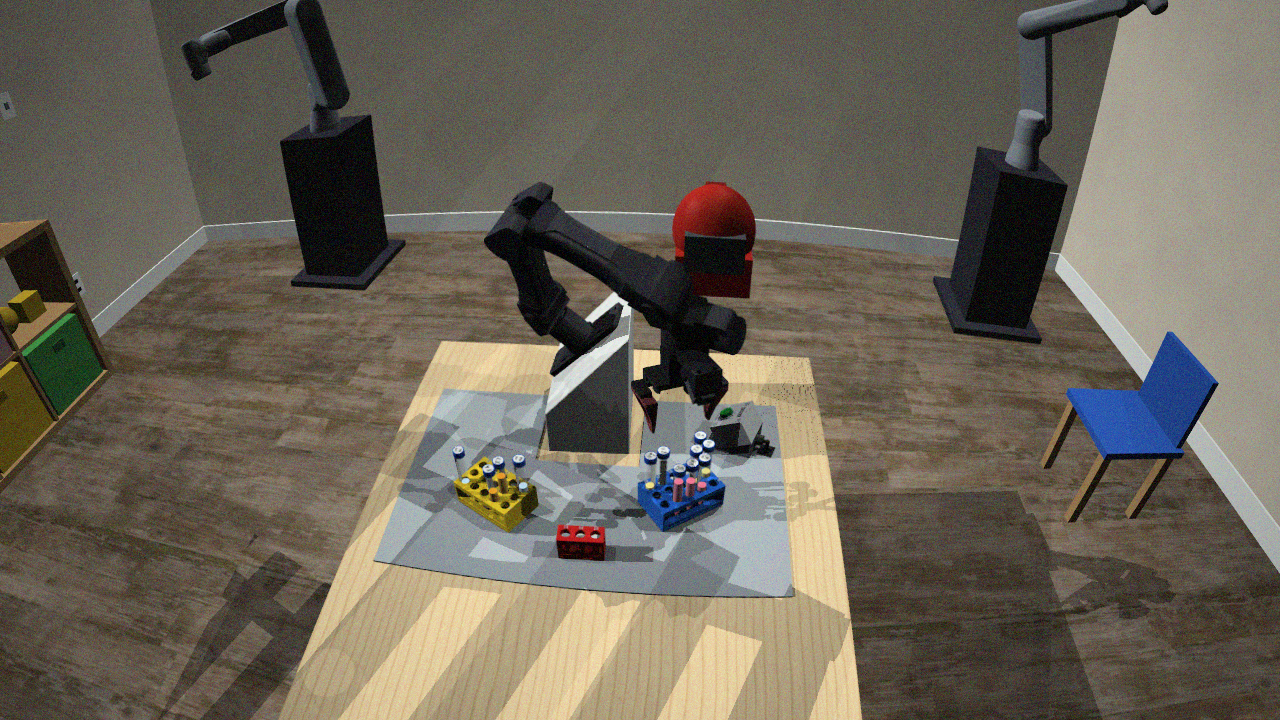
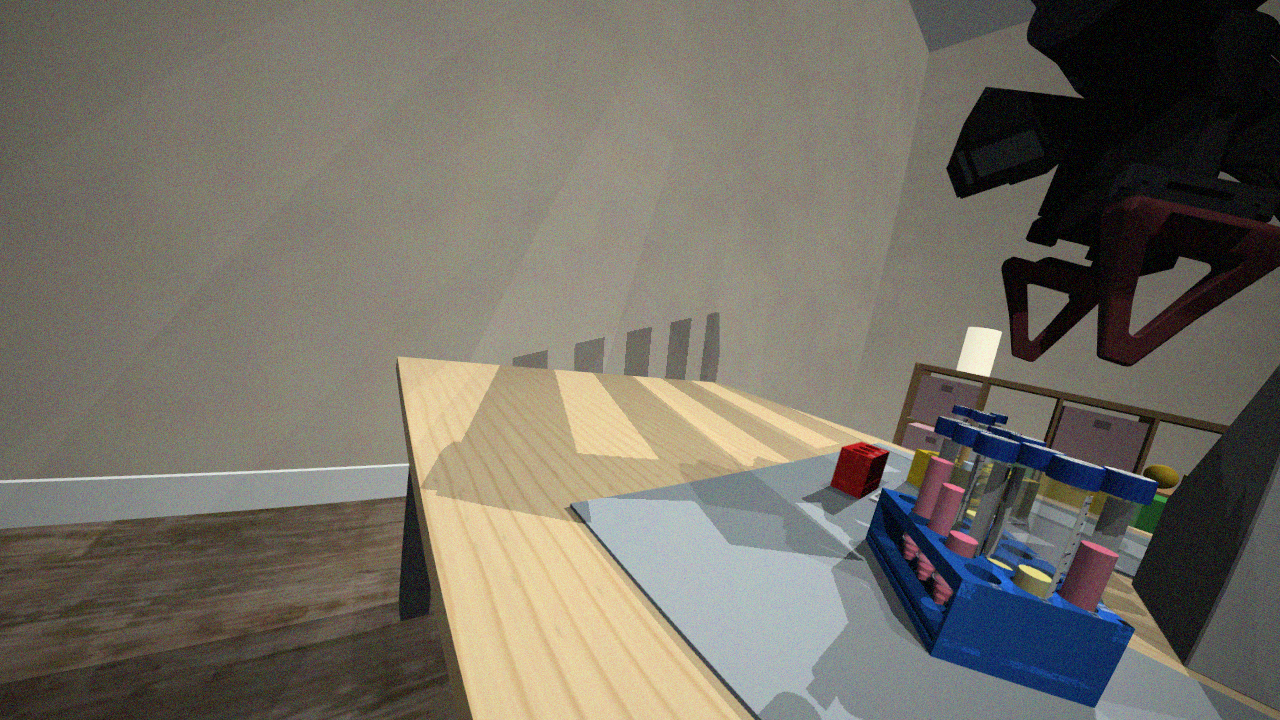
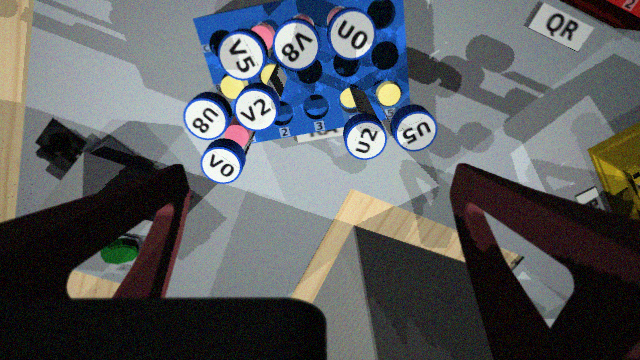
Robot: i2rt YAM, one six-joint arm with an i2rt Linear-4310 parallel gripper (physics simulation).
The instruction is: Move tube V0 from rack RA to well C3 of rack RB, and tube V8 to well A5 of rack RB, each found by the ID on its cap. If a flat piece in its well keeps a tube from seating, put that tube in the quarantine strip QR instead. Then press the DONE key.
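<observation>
The blue rack RA holds several blue-capped tubes. Tube V0 stands at its column 1 corner, and tube V8 stands in the row farthest from the RA label. The yellow rack RB stands on the other side and holds several tubes; its wells C3 and A5 cannot be told apart here. The red strip QR lies between the racks at the front. The green DONE key is behind RA. My gripper is open and empty, high above the mat behind RA.
A grey and white wedge-shaped block stands behind the racks, beside the arm. Tubes U8 and V2 stand close to V0. Tubes V5 and U0 flank V8.
</observation>
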